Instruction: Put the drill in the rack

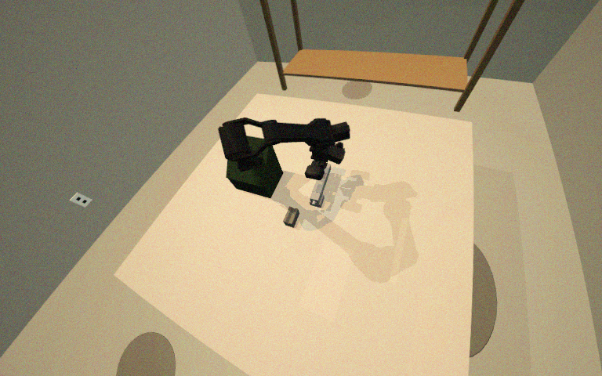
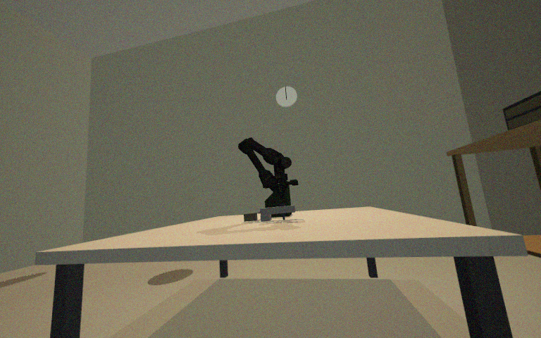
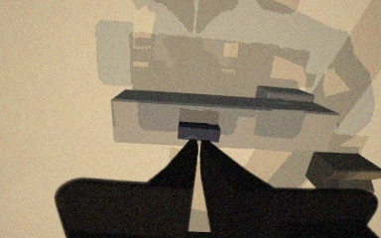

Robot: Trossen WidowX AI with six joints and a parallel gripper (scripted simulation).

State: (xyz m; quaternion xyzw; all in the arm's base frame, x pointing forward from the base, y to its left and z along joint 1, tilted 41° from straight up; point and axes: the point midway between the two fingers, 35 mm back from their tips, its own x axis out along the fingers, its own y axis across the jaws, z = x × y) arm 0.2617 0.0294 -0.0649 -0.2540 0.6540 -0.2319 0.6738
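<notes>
Now: gripper tip 3 cm above the small blue key. Round my gripper tip: grey housing: 3 cm to the right, 6 cm below; then drill: 7 cm to the right, 5 cm below.
</notes>
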